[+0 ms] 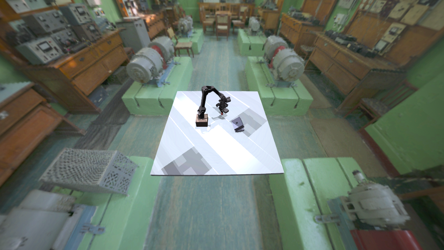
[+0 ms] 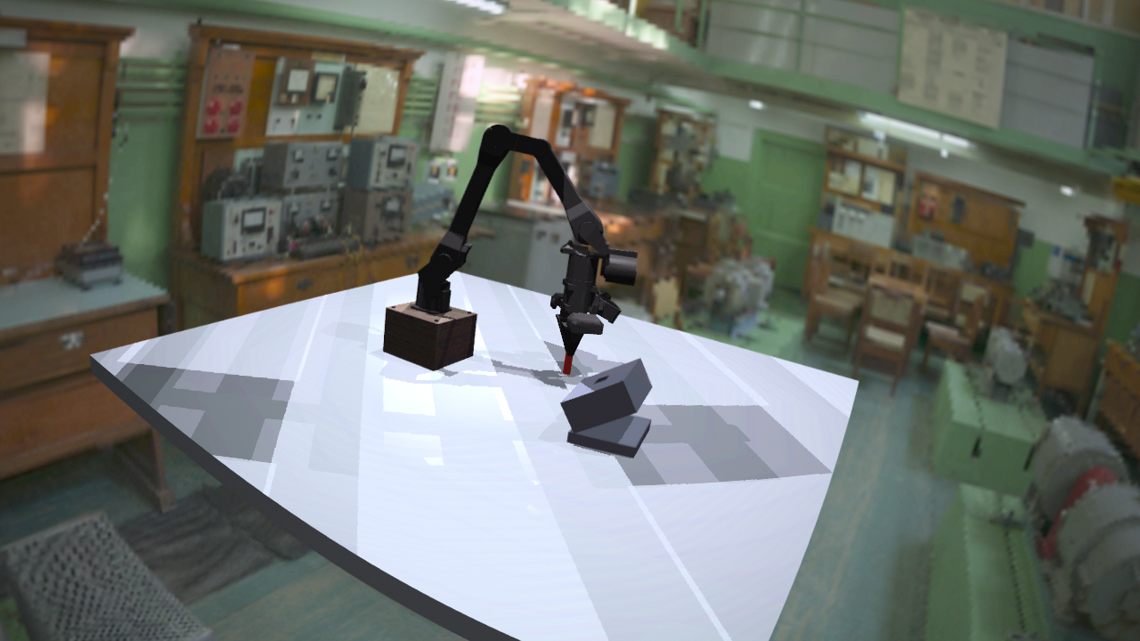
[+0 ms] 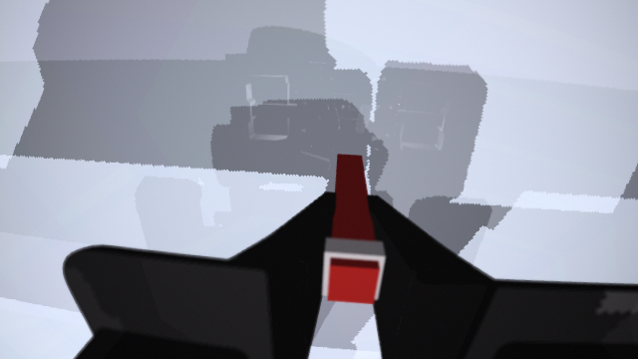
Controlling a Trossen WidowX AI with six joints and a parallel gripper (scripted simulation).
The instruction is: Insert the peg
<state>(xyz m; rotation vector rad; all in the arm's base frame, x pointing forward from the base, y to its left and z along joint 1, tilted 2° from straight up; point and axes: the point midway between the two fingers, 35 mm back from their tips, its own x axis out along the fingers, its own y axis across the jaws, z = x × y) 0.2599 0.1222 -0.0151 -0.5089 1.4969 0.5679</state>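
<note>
Right now my gripper tip is 170 mm short of the panel block, 220 mm to the left of it and 30 mm below it. The rest, counted from my gripper tip: red square peg: 20 mm above; then flat foot plate: 190 mm ahead, 220 mm to the right, 30 mm below.
</note>
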